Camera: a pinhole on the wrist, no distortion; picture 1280 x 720 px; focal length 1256.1 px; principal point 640.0 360.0 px. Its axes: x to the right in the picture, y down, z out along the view. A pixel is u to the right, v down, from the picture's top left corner.
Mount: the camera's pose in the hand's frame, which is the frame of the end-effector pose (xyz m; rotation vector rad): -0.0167 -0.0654 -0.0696 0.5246 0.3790 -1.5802
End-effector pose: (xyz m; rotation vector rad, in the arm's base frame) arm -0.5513 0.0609 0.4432 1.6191 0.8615 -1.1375
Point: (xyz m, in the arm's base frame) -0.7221 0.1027 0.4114
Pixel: 1118.0 437.5
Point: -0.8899 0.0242 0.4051
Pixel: 1019.3 267.7
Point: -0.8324 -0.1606 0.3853
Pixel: 369.8 401.8
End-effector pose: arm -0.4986 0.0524 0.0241 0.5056 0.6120 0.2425
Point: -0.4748 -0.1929 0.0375
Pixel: 727.6 174.5
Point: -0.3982 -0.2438 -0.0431
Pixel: 1017.3 599.8
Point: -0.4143 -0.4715 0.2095
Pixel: 652.1 42.8
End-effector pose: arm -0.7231 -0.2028 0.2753 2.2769 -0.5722 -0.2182
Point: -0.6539 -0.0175 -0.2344
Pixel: 1210.8 459.3
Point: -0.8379 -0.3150 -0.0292
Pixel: 36.1 336.7
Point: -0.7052 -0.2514 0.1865
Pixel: outside the picture
